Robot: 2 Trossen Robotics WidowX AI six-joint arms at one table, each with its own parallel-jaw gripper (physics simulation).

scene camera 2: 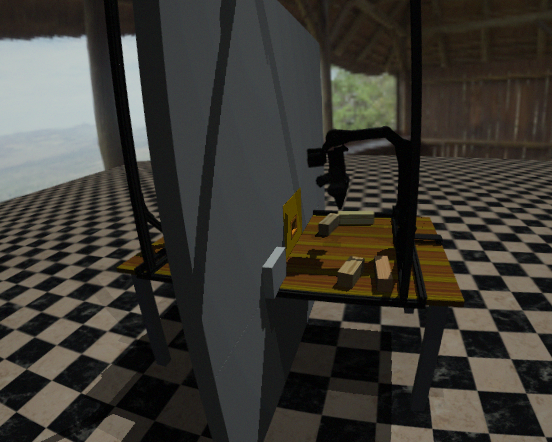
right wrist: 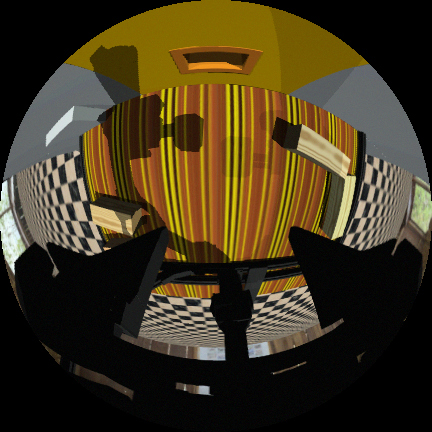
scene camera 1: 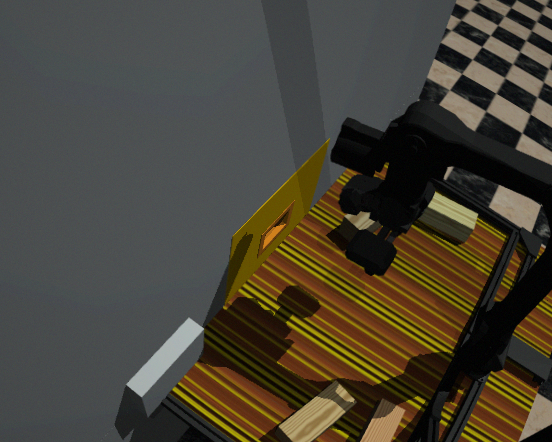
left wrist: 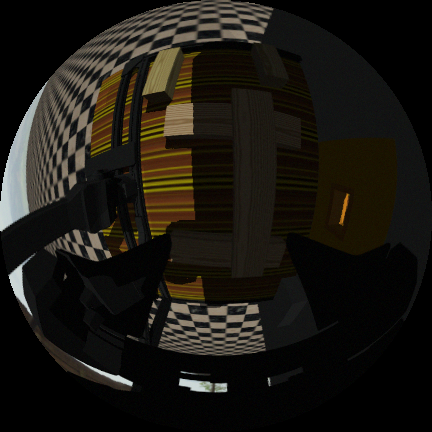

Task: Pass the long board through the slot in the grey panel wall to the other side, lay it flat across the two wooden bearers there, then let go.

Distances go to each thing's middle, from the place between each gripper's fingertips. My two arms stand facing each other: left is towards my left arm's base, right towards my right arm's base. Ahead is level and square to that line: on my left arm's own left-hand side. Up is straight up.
Right now my left hand is 10 mm past the orange-framed slot [right wrist: 205, 58], 240 mm to the left of it and 100 mm above it. From my left hand the other things lie so: grey block [scene camera 1: 152, 383] 320 mm behind, 230 mm to the right, 140 mm below.
My right gripper is now 10 mm past the orange-framed slot, 210 mm to the right of it and 90 mm above it. Round my right hand: grey block (320 mm behind, 220 mm to the left, 120 mm below).
